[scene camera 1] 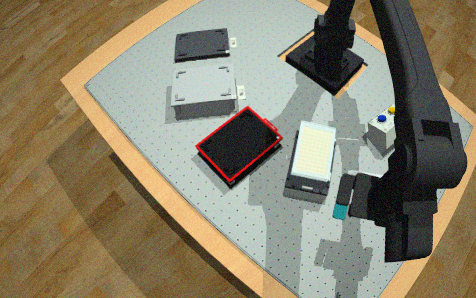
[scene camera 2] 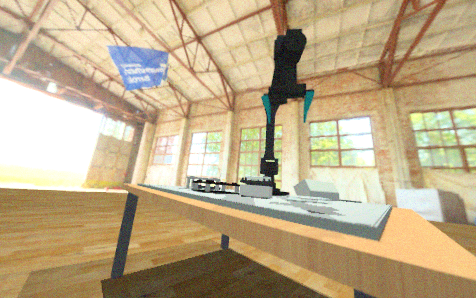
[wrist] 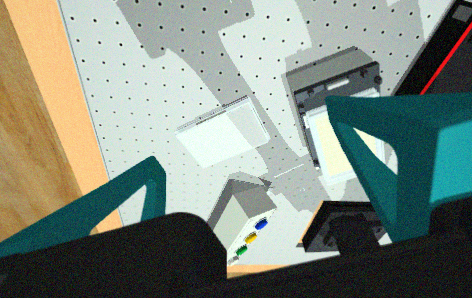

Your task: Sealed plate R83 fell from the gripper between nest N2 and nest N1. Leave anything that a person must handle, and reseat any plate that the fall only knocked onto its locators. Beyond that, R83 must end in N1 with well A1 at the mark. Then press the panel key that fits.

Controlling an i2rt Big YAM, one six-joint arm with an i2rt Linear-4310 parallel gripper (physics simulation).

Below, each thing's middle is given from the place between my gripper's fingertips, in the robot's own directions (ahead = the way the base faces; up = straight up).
I see my gripper 210 mm above the plate R83 (wrist: 236, 128) and 160 mm past it. Round my hand: black plate with red outline (scene camera 1: 241, 142) (320 mm to the right, 180 mm below, 50 mm behind).
